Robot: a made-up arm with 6 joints.
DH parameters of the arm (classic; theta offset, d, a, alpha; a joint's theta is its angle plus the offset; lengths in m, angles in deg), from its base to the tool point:
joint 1: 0 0.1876 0 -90
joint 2: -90 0 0.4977 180
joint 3: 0 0 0 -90
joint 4: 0 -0.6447 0 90
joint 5: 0 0.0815 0 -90
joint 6: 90 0 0 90
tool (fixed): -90 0 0 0
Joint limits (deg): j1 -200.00..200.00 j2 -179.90..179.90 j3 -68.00..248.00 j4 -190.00..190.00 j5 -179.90..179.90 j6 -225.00..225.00
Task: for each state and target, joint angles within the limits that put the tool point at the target. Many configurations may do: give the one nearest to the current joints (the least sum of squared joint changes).
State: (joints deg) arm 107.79 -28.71 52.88 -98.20 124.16 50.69
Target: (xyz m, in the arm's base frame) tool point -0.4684 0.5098 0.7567
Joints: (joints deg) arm 131.38 5.38 18.98 -100.20 124.16 50.69
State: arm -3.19 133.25 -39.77 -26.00 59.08 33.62
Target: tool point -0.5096 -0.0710 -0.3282
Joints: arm -0.50 164.21 -9.77 -22.24 59.08 33.62
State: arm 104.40 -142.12 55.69 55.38 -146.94 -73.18
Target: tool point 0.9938 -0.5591 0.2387
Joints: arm 148.33 -93.79 72.81 55.66 -146.94 -73.18
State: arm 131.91 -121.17 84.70 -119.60 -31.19 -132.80
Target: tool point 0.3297 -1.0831 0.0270
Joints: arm 109.03 -103.16 87.23 -120.62 -31.19 -132.80
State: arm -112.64 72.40 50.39 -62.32 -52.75 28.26
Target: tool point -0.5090 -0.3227 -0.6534
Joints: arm -143.68 114.97 44.56 -59.40 -52.75 28.26
